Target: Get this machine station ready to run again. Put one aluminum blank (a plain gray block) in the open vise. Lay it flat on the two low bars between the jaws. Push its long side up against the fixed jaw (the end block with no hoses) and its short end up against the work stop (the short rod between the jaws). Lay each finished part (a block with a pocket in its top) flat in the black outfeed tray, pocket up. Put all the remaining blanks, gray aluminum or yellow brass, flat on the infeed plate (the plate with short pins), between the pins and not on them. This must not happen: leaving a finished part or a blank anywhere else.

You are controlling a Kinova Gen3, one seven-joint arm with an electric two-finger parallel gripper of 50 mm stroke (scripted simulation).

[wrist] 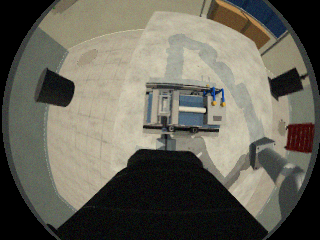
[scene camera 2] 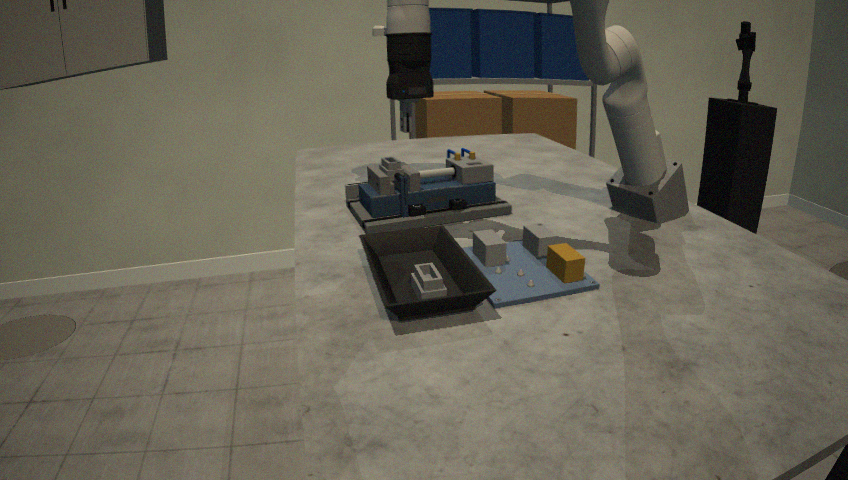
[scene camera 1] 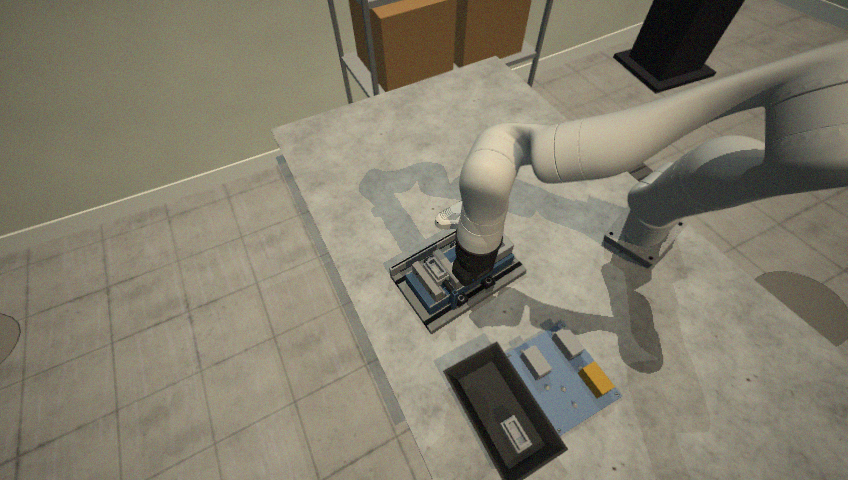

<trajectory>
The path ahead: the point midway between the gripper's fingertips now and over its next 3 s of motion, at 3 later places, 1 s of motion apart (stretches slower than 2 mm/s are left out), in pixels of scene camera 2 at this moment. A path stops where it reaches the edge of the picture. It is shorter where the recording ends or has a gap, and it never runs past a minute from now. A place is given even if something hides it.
The gripper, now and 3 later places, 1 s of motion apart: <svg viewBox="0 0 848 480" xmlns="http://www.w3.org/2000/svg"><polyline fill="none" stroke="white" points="406,131 393,126 389,129 390,150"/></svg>
</trajectory>
